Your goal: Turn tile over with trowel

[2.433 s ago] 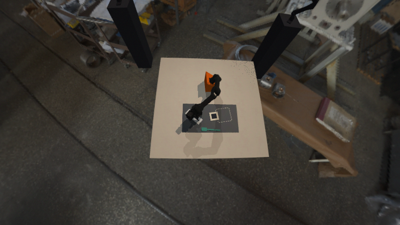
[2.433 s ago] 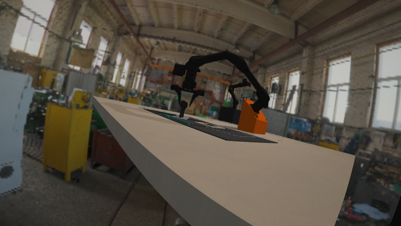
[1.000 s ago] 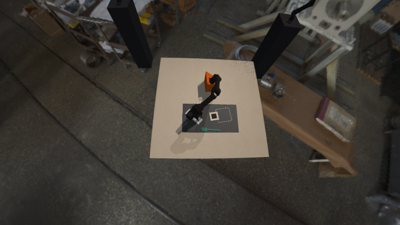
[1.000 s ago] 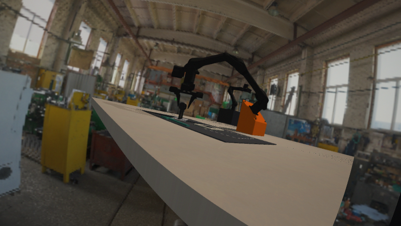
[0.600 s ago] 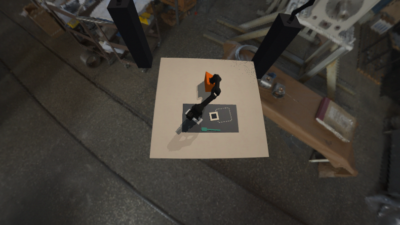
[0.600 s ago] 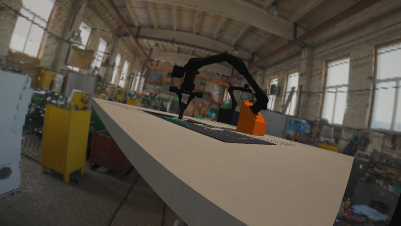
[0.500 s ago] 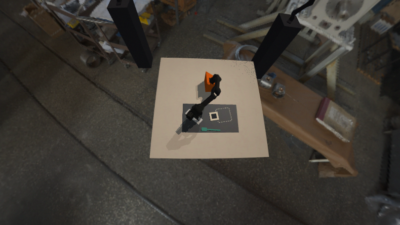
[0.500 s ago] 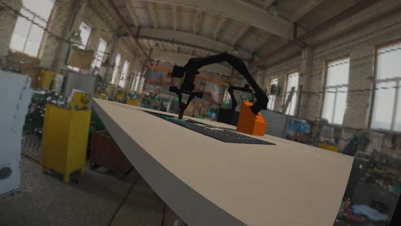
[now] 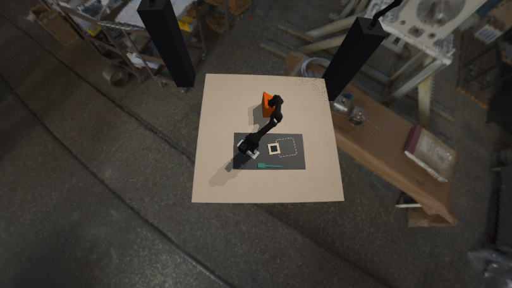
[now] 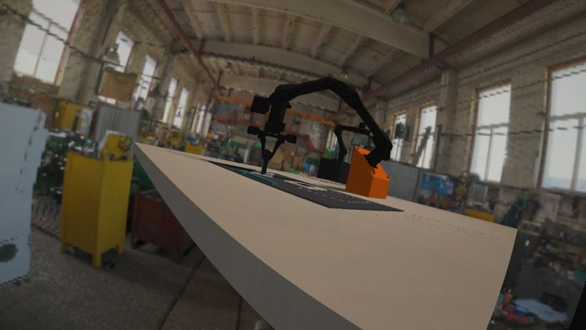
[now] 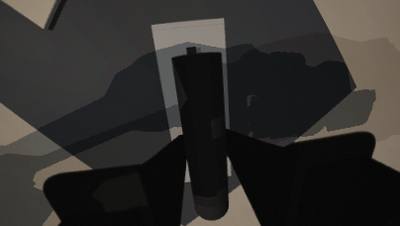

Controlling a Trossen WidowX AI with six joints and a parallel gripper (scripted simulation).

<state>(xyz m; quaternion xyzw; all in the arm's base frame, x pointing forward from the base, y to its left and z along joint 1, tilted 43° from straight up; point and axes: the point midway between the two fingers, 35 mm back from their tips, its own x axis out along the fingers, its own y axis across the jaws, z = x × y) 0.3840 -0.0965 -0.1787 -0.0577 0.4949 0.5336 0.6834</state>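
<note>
Now: the dark mat 10 mm ahead of my gripper tip, 190 mm to the left of it and 80 mm below it. The rest, counted from my gripper tip: tile (10 mm behind, 230 mm to the left, 60 mm below).
</note>
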